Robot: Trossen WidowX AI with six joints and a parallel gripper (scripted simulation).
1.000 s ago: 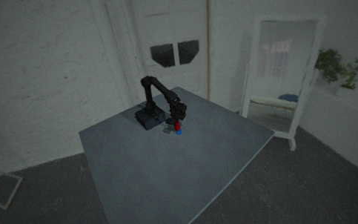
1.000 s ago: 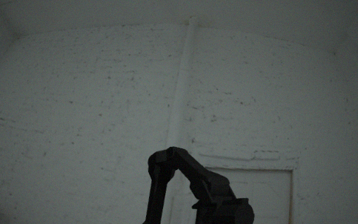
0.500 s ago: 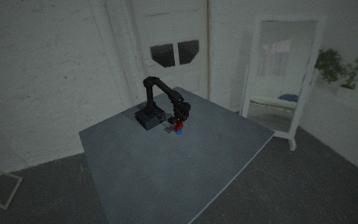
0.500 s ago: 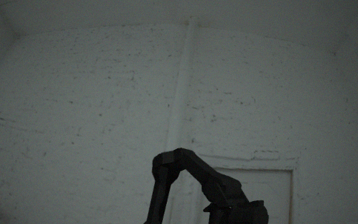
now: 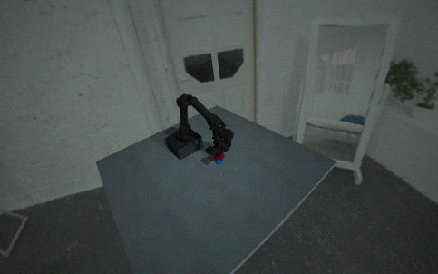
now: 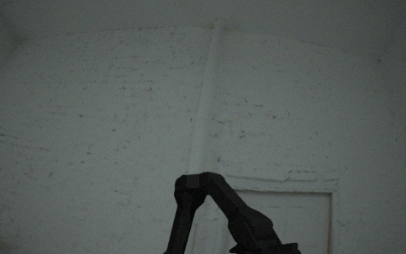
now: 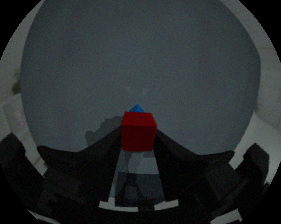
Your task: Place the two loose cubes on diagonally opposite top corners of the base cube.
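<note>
The blue cube is 2 cm behind my gripper tip and 7 cm below it.
</note>
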